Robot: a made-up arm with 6 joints.
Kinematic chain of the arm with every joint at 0, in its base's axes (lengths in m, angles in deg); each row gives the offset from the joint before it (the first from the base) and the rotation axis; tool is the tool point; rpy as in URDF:
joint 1: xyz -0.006 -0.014 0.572 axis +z
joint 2: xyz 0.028 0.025 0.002 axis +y
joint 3: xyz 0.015 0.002 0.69 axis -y
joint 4: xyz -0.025 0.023 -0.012 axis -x
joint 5: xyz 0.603 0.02 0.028 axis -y
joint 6: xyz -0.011 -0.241 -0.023 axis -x
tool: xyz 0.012 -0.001 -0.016 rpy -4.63 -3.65 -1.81
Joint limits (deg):
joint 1: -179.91..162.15
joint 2: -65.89..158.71
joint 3: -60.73..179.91
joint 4: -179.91..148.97
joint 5: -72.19..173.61
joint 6: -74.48..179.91
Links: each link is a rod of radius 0.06 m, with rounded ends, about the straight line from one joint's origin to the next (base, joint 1, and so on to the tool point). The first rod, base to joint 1, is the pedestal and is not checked.
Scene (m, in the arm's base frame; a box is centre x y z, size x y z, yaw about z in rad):
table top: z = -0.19
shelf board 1: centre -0.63 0.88 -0 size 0.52 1.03 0.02 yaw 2.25
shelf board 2: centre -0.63 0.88 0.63 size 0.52 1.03 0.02 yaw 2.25
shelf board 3: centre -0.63 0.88 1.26 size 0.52 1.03 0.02 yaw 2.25
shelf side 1: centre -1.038 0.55 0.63 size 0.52 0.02 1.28 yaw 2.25
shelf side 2: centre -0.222 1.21 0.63 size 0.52 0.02 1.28 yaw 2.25
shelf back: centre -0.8 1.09 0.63 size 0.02 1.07 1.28 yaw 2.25
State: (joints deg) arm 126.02 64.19 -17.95 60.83 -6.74 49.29
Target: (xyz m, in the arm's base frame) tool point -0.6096 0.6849 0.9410
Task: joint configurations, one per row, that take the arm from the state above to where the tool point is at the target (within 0.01 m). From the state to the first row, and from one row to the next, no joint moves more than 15 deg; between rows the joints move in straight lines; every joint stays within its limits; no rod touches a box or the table.
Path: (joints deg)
1: 116.35 51.83 -28.64 55.72 -8.75 45.20
2: 106.68 39.47 -39.34 50.60 -10.75 41.11
3: 97.00 27.11 -50.04 45.49 -12.76 37.02
4: 87.33 14.75 -60.73 40.38 -14.76 32.93
5: 99.17 18.02 -48.97 45.89 -13.14 36.99
6: 111.01 21.29 -37.21 51.39 -11.51 41.05
7: 122.84 24.56 -25.45 56.90 -9.88 45.11
8: 134.68 27.83 -13.69 62.41 -8.26 49.17

